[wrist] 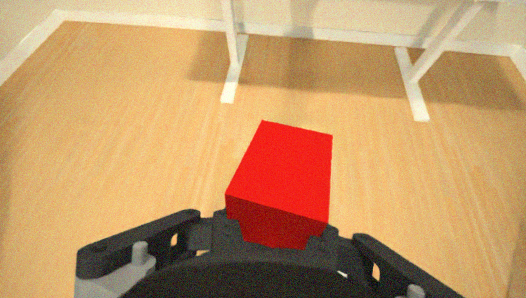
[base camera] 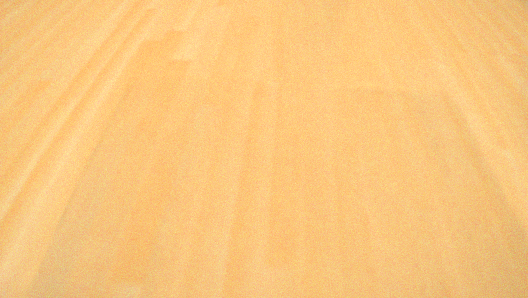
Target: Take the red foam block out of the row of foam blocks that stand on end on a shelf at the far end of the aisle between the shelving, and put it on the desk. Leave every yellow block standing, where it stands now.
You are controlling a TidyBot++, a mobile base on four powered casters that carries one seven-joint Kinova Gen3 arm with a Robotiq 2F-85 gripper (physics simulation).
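Places are measured from the arm's base along level axes (x right, y ahead, z up), in centimetres.
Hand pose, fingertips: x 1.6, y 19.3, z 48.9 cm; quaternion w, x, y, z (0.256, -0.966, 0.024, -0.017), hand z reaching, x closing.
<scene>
After its pixels a point has its place.
The red foam block (wrist: 285, 172) {x 1.7, y 20.0, z 56.4 cm} is held between the fingers of my gripper (wrist: 274, 214) {x 1.6, y 19.3, z 48.9 cm} in the wrist view, a little tilted, with its far end pointing away from the gripper. My gripper is shut on it. The block's near end is partly hidden by the fingers. Of the desk, two white legs with feet show beyond the block: a left leg (wrist: 231, 60) and a right foot (wrist: 414, 95). The desk top does not show clearly. The yellow blocks and their shelf do not show in either view.
The wooden floor (base camera: 264, 150) {x -1.0, y 41.9, z -39.7 cm} (wrist: 125, 125) {x -89.9, y 81.3, z -39.7 cm} shows in both views. A pale wall with a white skirting board (wrist: 140, 21) {x -117.3, y 183.2, z -36.2 cm} runs behind the desk legs, with corners at the left and right. The desk's shadow lies on the floor around its legs.
</scene>
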